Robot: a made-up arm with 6 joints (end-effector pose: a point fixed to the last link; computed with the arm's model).
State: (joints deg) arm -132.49 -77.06 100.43 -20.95 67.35 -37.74
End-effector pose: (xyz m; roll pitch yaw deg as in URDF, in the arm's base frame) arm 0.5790 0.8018 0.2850 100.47 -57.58 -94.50
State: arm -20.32 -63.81 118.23 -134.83 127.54 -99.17
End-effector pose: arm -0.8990 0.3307 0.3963 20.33 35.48 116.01
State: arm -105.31 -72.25 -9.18 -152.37 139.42 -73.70
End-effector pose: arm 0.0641 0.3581 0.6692 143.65 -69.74 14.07
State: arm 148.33 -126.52 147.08 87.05 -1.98 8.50
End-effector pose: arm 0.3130 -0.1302 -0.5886 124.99 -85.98 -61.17
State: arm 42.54 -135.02 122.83 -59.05 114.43 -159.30
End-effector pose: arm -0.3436 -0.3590 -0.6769 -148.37 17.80 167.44
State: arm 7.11 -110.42 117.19 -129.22 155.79 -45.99
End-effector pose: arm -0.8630 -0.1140 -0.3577 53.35 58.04 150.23
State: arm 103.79 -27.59 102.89 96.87 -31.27 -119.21
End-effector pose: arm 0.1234 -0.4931 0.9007 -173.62 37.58 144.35
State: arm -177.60 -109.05 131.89 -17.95 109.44 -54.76
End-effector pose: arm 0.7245 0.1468 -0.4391 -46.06 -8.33 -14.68
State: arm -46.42 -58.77 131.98 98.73 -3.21 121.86
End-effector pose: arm -0.5931 0.6441 0.2976 39.97 -11.22 -43.19
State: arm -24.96 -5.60 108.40 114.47 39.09 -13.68
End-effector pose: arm -0.2678 0.1245 1.0420 -153.94 54.62 -107.31
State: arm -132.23 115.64 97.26 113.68 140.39 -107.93
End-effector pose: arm -0.6563 -0.6732 -0.2206 -47.58 0.00 -167.95
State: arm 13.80 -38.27 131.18 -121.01 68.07 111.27
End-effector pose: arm -0.7062 -0.1559 0.7014 -160.04 32.56 84.42
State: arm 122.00 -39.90 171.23 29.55 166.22 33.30
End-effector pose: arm 0.4203 -0.5072 0.3020 6.79 18.95 -50.87
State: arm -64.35 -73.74 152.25 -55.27 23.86 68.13
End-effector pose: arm -0.4573 0.7472 0.0488 165.22 -54.87 -29.06
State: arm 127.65 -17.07 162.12 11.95 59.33 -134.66
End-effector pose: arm 0.3790 -0.3609 0.6726 67.39 -56.53 108.81
